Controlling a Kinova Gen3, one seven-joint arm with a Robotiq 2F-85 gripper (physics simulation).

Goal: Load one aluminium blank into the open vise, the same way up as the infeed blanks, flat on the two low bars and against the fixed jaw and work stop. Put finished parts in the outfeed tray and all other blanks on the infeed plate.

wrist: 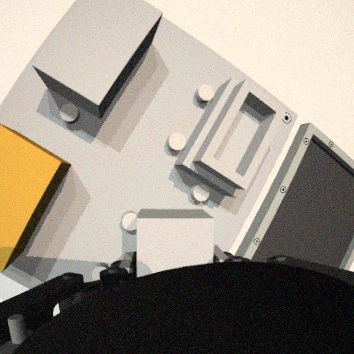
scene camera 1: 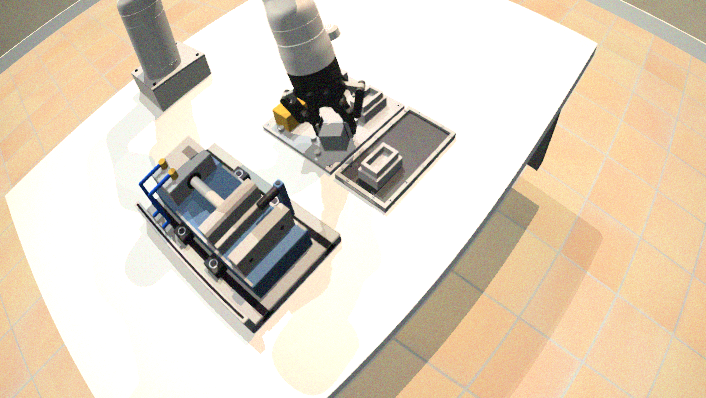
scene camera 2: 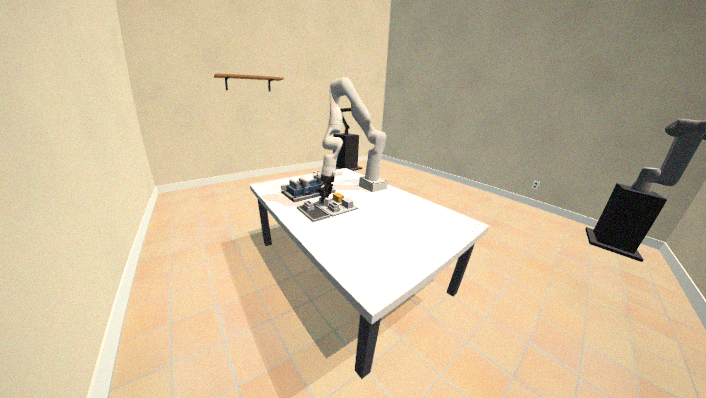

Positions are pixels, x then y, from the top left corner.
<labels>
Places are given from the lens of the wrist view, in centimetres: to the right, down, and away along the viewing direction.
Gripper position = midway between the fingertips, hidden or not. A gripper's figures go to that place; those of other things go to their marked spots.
my gripper (wrist: 171, 264): 0, 5, 16
brass blank (wrist: 38, 172): -6, 0, 12
infeed plate (wrist: 119, 163): -3, -1, 16
dark outfeed tray (wrist: 303, 222): 10, 3, 20
The marked spots on the dark outfeed tray and the brass blank are 18 cm apart.
</labels>
